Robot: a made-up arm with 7 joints.
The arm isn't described. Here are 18 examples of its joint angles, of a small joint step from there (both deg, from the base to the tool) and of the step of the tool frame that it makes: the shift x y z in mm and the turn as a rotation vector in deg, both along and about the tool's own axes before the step.
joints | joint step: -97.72 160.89 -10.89 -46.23 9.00 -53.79 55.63 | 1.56 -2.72 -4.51 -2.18 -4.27 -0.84 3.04
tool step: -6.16 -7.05 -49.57 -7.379 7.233 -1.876
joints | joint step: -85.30 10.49 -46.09 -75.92 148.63 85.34 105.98 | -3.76 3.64 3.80 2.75 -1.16 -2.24 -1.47
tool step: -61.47 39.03 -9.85 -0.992 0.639 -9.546
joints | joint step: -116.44 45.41 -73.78 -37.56 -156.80 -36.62 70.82 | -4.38 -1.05 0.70 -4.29 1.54 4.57 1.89
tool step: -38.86 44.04 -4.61 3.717 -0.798 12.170
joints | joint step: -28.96 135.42 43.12 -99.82 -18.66 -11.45 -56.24 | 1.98 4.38 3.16 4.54 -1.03 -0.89 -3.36
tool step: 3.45 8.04 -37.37 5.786 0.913 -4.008
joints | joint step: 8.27 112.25 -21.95 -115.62 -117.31 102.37 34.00 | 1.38 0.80 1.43 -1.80 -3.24 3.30 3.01
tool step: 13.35 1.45 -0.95 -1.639 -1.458 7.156
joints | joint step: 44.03 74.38 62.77 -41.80 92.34 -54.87 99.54 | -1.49 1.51 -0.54 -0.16 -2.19 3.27 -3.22
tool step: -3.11 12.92 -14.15 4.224 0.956 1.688
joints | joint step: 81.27 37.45 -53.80 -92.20 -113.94 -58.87 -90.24 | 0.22 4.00 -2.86 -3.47 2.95 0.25 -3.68
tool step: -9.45 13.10 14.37 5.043 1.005 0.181
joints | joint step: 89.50 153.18 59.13 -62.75 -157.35 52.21 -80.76 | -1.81 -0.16 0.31 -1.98 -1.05 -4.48 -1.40
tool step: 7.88 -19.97 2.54 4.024 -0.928 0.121
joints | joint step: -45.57 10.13 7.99 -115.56 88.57 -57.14 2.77 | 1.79 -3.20 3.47 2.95 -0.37 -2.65 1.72
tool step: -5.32 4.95 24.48 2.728 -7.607 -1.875
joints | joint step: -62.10 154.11 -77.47 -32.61 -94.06 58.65 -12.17 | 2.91 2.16 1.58 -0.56 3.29 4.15 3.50
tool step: 9.54 -7.56 -28.95 -3.605 5.835 1.596
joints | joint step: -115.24 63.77 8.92 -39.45 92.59 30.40 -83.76 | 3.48 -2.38 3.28 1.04 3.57 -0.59 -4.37
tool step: -30.86 2.59 -37.99 -1.843 0.420 1.647
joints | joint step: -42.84 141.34 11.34 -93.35 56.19 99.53 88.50 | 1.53 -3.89 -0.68 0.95 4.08 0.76 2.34
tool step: 24.98 2.04 -34.29 1.846 6.266 5.448
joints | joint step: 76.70 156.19 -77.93 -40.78 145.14 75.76 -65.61 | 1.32 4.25 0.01 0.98 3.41 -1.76 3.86
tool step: -58.95 -5.65 15.60 -2.720 -6.022 5.983
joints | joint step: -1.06 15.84 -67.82 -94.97 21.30 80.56 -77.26 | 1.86 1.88 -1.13 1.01 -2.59 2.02 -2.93
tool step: 17.60 -19.81 -17.23 -0.126 4.600 -4.510
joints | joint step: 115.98 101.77 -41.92 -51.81 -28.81 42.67 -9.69 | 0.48 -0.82 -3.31 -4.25 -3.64 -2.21 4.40
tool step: -8.97 -19.07 26.23 1.289 -8.546 0.370
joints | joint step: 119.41 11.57 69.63 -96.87 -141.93 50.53 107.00 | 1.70 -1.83 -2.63 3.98 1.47 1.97 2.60
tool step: -34.14 9.41 14.89 -2.801 4.153 -0.745
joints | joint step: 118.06 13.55 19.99 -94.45 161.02 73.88 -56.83 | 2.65 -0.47 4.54 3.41 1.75 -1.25 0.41
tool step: -46.05 -37.66 14.47 4.165 -7.690 1.336
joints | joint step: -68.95 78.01 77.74 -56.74 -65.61 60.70 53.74 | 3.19 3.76 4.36 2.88 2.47 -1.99 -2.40
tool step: 41.39 4.48 12.43 0.129 0.554 -0.127
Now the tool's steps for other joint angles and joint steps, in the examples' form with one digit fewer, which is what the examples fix.
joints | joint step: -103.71 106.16 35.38 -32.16 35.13 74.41 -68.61 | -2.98 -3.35 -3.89 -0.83 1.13 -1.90 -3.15
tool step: 29.6 -23.5 -12.7 2.77 -1.01 -4.19
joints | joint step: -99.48 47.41 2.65 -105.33 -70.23 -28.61 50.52 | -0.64 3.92 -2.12 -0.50 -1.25 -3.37 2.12
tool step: -3.0 24.9 7.6 -2.16 0.44 -6.63
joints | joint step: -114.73 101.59 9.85 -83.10 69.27 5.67 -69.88 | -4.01 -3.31 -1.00 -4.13 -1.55 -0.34 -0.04
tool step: 4.8 -17.7 7.9 -0.36 -5.46 1.56
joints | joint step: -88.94 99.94 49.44 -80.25 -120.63 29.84 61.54 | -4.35 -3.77 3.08 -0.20 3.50 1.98 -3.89
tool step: -18.3 -0.4 1.2 2.11 9.22 5.23
